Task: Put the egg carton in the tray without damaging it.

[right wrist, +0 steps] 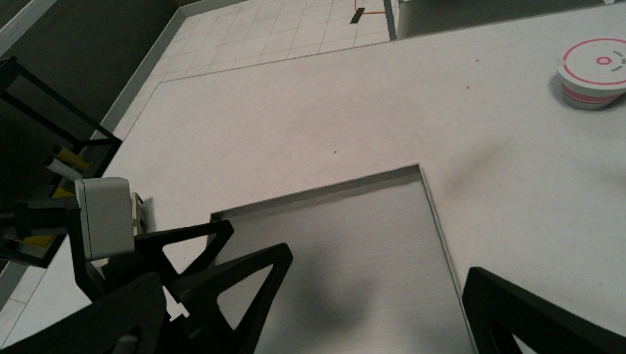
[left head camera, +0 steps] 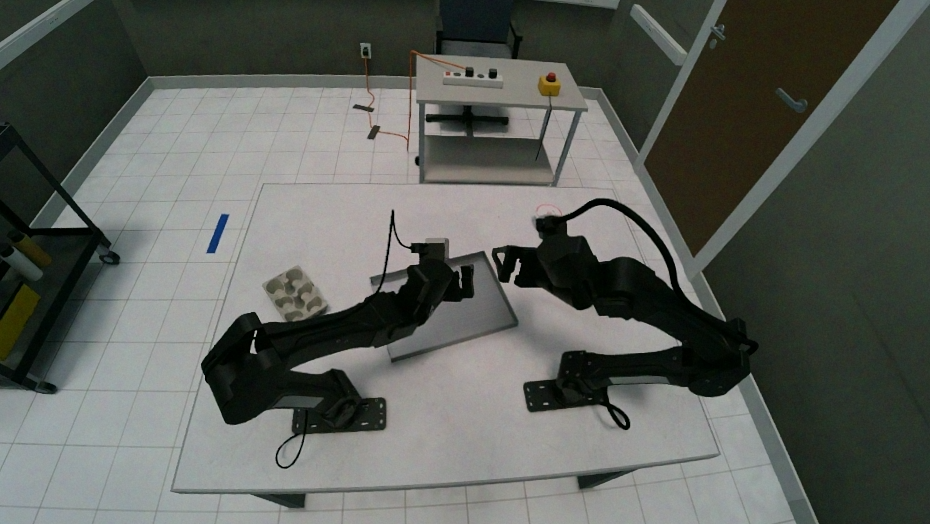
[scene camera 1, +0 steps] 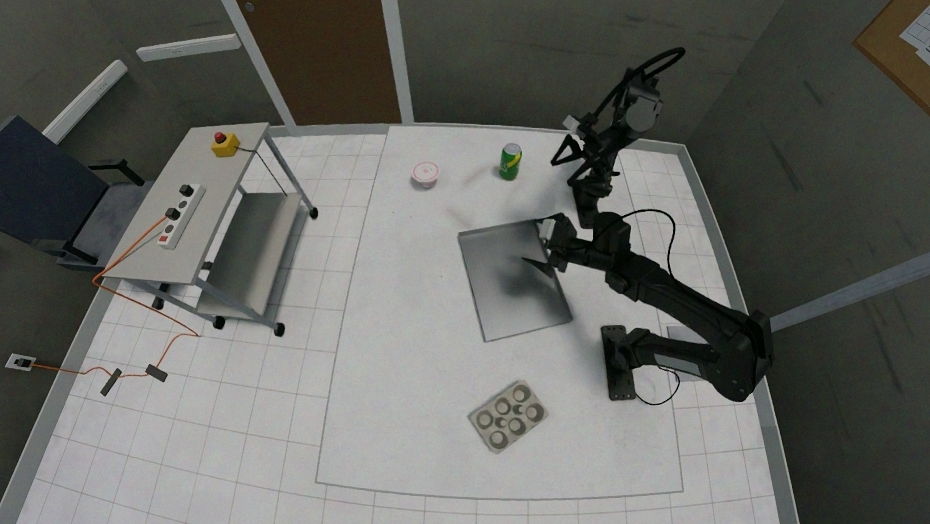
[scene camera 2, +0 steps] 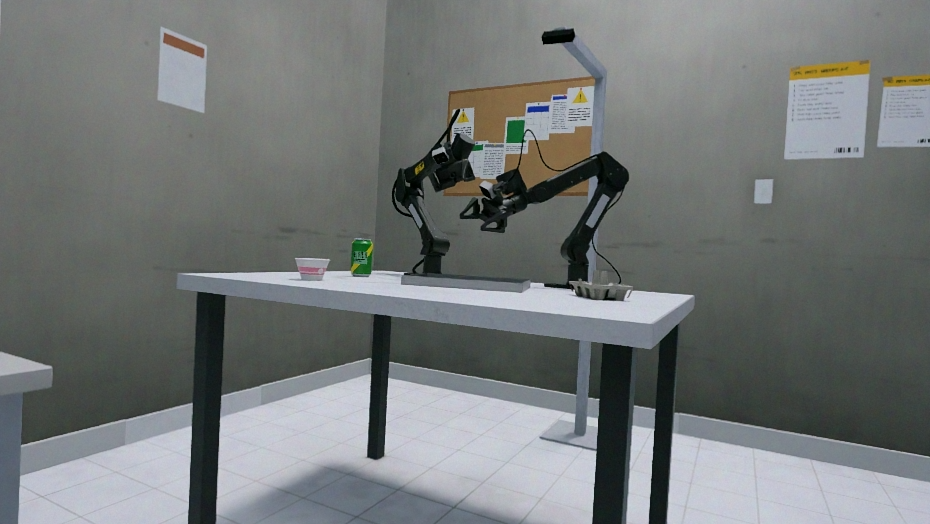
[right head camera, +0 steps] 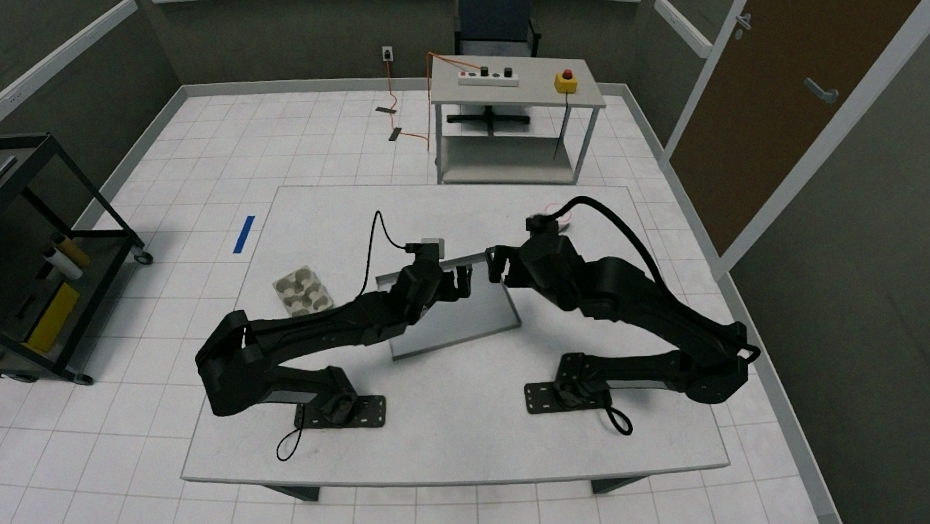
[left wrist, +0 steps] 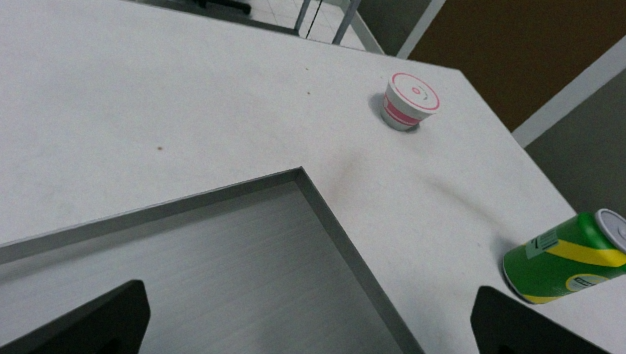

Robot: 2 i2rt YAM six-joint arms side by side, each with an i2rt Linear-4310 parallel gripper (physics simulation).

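Seen in the pictures: left gripper, fingertip midpoint: [right wrist: 256, 235] [left head camera: 452, 266] [scene camera 1: 528, 239] [scene camera 2: 470, 222] [right head camera: 452, 266] [left wrist: 310, 298]; right gripper, fingertip midpoint: [right wrist: 314, 285] [left head camera: 512, 252] [scene camera 1: 559, 173] [scene camera 2: 449, 185] [right head camera: 507, 252]; left arm's base, link origin: [left head camera: 340, 416] [scene camera 1: 617, 362] [right head camera: 340, 412]; right arm's base, link origin: [left head camera: 565, 393] [scene camera 1: 585, 204] [right head camera: 567, 396].
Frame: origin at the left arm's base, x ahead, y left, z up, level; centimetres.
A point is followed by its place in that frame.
The grey-beige egg carton [left head camera: 295, 294] {x 27.8, y 11.5, z 6.9 cm} [right head camera: 303, 292] {x 28.0, y 11.1, z 6.9 cm} [scene camera 1: 508, 417] {x 30.2, y 13.2, z 2.2 cm} [scene camera 2: 600, 290] {x 37.4, y 14.8, z 2.4 cm} lies flat on the table, its cups facing up, left of the tray in the head views. The shallow grey metal tray [left head camera: 484, 312] {x 24.5, y -35.3, z 0.2 cm} [right head camera: 481, 318] {x 22.9, y -33.4, z 0.2 cm} [scene camera 1: 481, 279] {x 36.6, y -23.5, z 0.3 cm} [scene camera 2: 465, 283] {x 39.1, y -20.1, z 1.5 cm} [left wrist: 250, 240] {x 36.7, y -30.9, z 0.3 cm} [right wrist: 380, 225] {x 35.1, y -32.4, z 0.2 cm} lies angled in the table's middle, with nothing in it. My left gripper [left head camera: 463, 283] [scene camera 1: 530, 240] {x 26.3, y -25.9, z 18.4 cm} [left wrist: 310, 298] {x 26.3, y -25.9, z 18.4 cm} is open and empty, raised above the tray, apart from the carton. My right gripper [left head camera: 504, 265] {x 20.6, y -36.4, z 30.1 cm} [scene camera 1: 562, 172] {x 20.6, y -36.4, z 30.1 cm} [right wrist: 314, 285] {x 20.6, y -36.4, z 30.1 cm} is open and empty, raised near the tray's right side.
A white and pink lidded cup [scene camera 1: 425, 174] {x 54.6, y -57.3, z 5.7 cm} [scene camera 2: 312, 268] {x 57.4, y -56.3, z 3.3 cm} [left wrist: 409, 102] {x 51.8, y -55.7, z 5.7 cm} and a green can [scene camera 1: 510, 162] {x 27.6, y -60.1, z 9.2 cm} [scene camera 2: 361, 257] {x 29.8, y -61.4, z 6.3 cm} [left wrist: 565, 260] {x 26.7, y -60.1, z 7.7 cm} stand on the table beyond the tray's right side. My two grippers hang close together. The left arm passes near the carton in the head views.
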